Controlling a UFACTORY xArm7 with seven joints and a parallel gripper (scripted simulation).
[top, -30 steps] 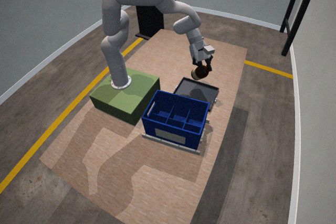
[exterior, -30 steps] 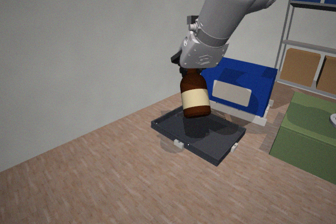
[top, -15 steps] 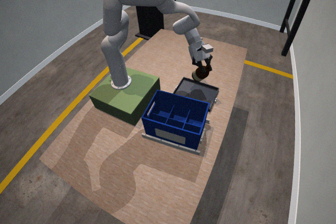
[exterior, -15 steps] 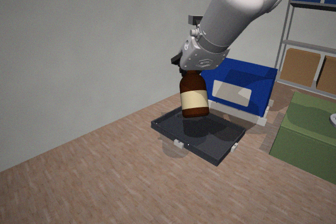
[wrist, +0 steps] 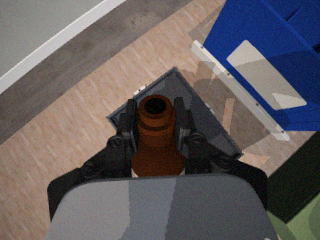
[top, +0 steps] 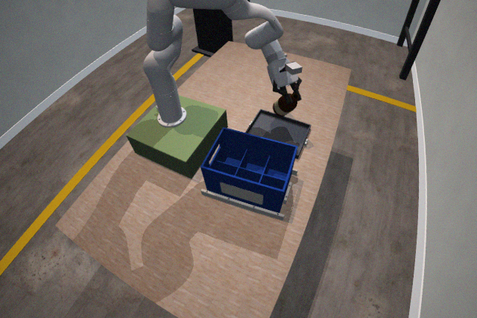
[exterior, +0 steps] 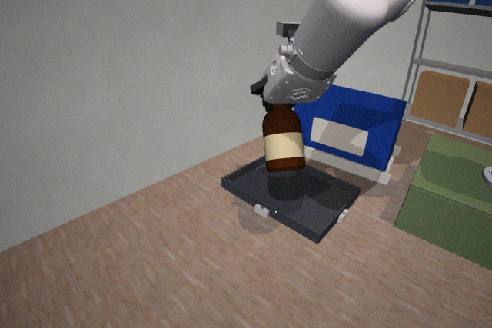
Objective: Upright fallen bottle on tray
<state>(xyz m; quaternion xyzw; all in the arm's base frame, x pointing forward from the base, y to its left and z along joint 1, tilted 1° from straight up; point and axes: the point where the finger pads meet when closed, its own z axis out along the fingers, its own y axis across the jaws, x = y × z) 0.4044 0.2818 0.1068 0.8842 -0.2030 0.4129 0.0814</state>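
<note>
The brown bottle lies 30 mm behind my hand, 10 mm to the left of it and 50 mm below it. Round my hand: dark grey tray (40 mm behind, 30 mm to the right, 190 mm below); blue crate (10 mm ahead, 310 mm to the right, 120 mm below).
</note>
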